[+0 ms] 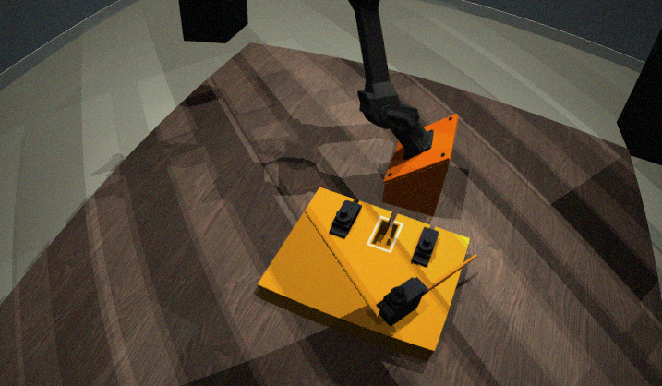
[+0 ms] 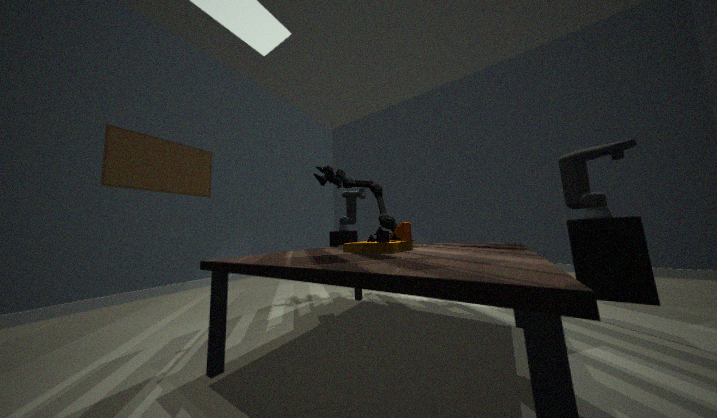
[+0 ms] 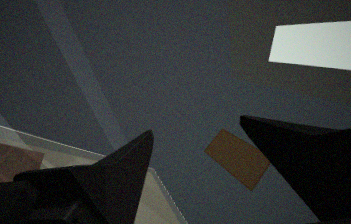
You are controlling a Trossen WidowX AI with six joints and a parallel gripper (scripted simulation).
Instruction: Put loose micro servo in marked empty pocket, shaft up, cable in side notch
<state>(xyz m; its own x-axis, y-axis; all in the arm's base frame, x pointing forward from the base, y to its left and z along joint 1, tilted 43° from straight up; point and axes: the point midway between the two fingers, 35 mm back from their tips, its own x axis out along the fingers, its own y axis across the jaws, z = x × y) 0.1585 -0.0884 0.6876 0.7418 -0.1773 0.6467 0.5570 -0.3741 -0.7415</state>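
My gripper tip is now 55 cm above the yellow deck, 51 cm to the right of it and 14 cm short of it.
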